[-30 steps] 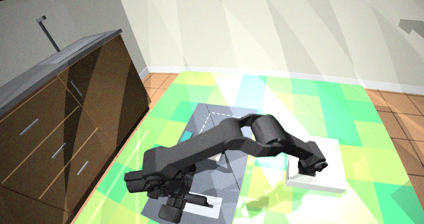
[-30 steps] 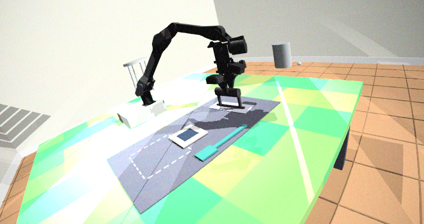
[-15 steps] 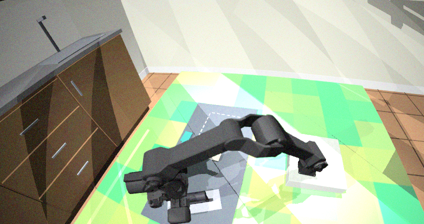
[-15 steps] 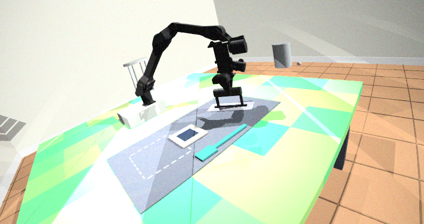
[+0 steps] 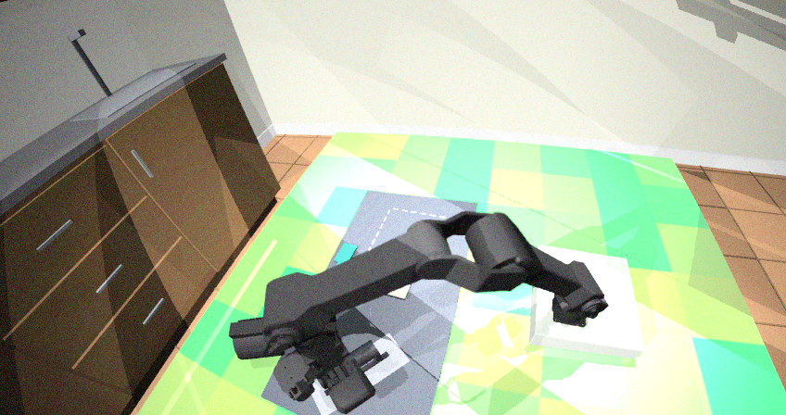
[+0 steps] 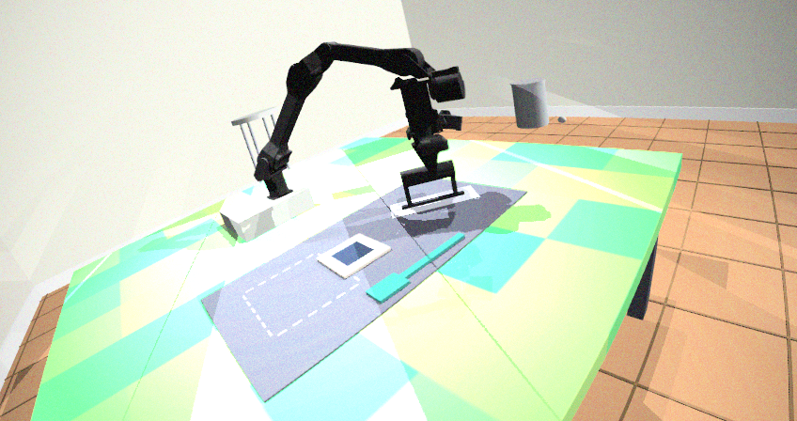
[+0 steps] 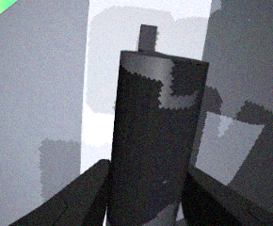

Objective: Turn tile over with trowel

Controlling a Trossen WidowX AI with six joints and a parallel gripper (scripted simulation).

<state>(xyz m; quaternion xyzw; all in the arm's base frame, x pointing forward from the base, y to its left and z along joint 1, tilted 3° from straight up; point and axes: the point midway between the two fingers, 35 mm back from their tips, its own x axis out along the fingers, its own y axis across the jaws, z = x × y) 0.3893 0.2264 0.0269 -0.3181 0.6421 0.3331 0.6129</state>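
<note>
Now: the dark handled tool 30 mm to the right of my gripper tip, 30 mm below it and 20 mm behind it. The rest, counted from my gripper tip: grey mat 210 mm to the right, 90 mm below, 10 mm ahead; then teal flat tool 230 mm to the right, 150 mm ahead, 60 mm below; then tile 250 mm to the right, 60 mm below, 10 mm ahead.
</note>
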